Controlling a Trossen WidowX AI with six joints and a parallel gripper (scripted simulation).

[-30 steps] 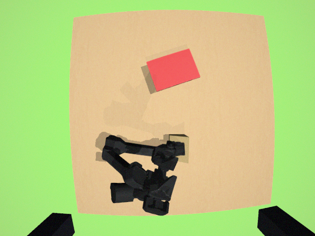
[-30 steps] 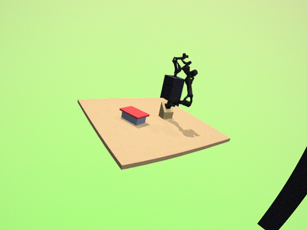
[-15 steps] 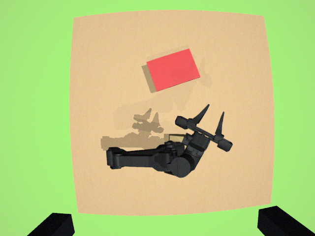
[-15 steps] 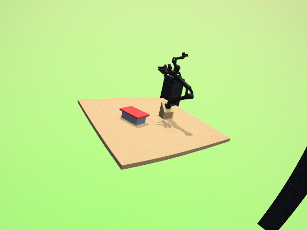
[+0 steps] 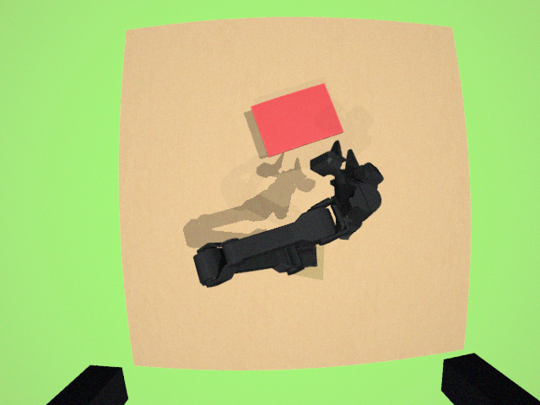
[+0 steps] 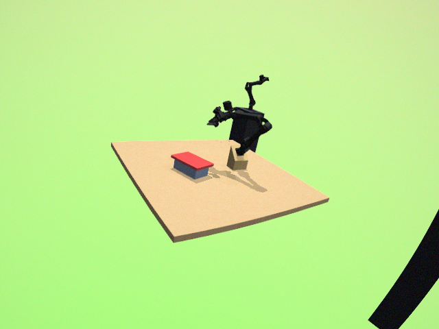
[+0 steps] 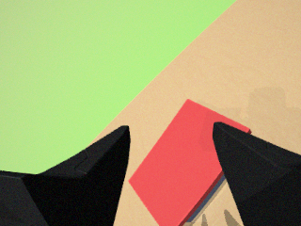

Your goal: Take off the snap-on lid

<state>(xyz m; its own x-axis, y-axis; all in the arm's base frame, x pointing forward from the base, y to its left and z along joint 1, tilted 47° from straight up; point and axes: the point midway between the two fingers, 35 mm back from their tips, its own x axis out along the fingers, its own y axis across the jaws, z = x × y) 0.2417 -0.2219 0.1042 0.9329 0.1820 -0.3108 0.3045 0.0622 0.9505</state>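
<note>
My gripper tip is 13 cm short of the lid, 8 cm to the right of it and 24 cm above it. Round my gripper tip: storage box: 13 cm ahead, 8 cm to the left, 28 cm below.
</note>
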